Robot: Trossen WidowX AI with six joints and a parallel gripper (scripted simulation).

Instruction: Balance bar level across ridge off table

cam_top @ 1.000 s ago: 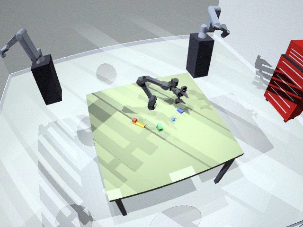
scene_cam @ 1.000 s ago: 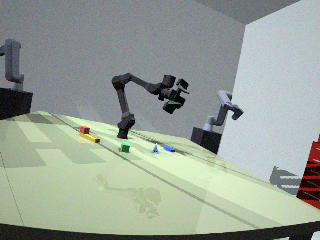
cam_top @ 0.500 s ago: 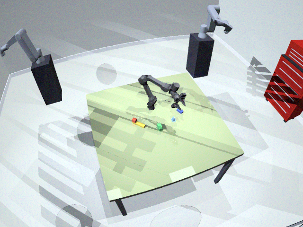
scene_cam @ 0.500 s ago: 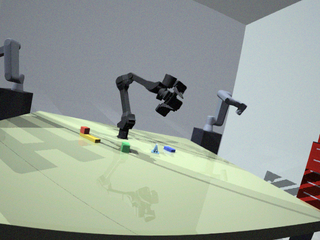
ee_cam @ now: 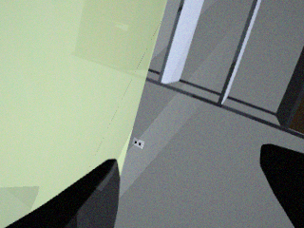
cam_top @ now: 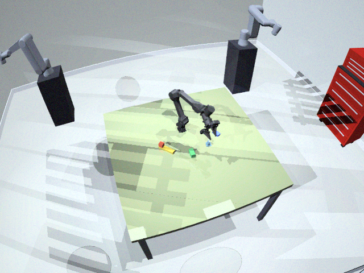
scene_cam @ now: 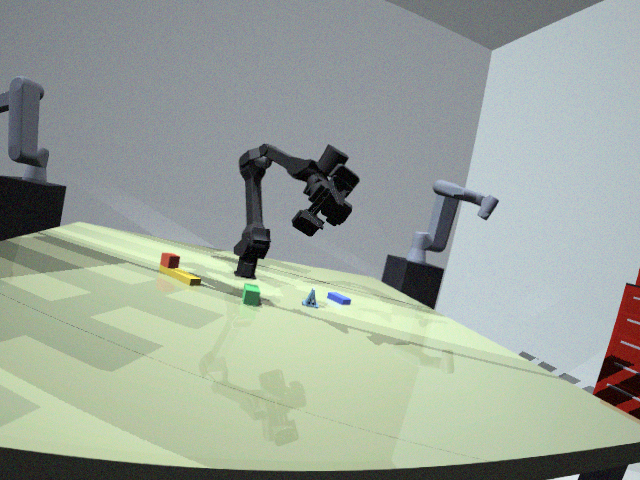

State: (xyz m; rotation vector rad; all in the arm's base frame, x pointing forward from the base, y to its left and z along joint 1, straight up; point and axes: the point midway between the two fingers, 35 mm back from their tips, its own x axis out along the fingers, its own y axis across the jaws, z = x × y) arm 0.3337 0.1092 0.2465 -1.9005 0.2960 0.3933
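Now: the yellow bar 210 mm behind my gripper tip, 310 mm to the right of it and 210 mm below it. From my gripper tip the other things lie so: blue block: 220 mm behind, 150 mm to the left, 220 mm below; then green block: 80 mm behind, 120 mm to the right, 220 mm below.
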